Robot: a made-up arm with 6 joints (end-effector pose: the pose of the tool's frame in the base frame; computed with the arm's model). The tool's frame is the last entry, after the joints. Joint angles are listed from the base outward.
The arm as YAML. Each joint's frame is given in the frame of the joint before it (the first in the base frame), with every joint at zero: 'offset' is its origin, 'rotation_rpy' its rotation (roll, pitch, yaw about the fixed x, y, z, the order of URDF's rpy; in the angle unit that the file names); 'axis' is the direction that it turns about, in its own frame. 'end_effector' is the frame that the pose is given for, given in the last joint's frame.
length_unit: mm
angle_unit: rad
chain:
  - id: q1
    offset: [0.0, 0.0, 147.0]
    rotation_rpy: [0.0, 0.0, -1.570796]
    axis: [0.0, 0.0, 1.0]
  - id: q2
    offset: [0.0, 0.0, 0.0]
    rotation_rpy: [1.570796, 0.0, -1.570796]
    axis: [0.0, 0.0, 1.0]
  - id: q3
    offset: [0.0, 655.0, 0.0]
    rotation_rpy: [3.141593, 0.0, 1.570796]
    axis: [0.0, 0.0, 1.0]
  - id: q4
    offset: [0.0, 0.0, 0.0]
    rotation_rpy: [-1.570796, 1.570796, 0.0]
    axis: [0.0, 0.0, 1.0]
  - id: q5
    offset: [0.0, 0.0, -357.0]
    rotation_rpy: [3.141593, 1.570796, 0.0]
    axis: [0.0, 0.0, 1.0]
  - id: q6
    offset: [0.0, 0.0, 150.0]
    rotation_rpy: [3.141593, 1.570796, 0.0]
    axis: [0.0, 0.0, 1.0]
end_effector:
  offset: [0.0, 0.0, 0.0]
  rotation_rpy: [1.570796, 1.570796, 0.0]
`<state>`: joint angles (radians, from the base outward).
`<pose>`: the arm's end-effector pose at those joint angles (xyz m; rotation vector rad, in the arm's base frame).
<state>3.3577 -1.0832 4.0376 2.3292 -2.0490 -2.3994</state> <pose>0.3512 -0.0285 0.1695 0.6415 -0.7197 2.0480</pose>
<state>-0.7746 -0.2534 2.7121 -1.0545 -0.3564 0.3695</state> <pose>-0.4040 0.2918 0.9721 -1.1109 -2.1251 0.6102</pose>
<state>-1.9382 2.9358 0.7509 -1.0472 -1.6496 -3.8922</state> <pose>-0.0060 0.1931 -0.7111 1.3030 -0.2868 0.2608</pose>
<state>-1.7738 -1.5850 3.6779 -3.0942 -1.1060 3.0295</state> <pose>0.2424 0.4343 -0.1703 -0.0095 -0.1381 -1.7252</pose>
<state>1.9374 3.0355 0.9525 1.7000 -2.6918 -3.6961</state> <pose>-0.0267 0.0155 -0.8884 0.2807 -0.8935 1.0085</pose>
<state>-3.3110 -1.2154 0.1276 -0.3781 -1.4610 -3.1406</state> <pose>0.4961 0.0566 0.7102 -0.3087 3.0138 -0.1089</pose>
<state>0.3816 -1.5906 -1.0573 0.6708 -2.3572 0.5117</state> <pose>-0.3227 -0.2561 0.3958 -0.7897 1.7775 -0.0485</pose>
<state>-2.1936 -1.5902 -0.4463 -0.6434 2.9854 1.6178</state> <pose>0.1505 0.4153 0.4220 0.3084 1.2730 0.4384</pose>
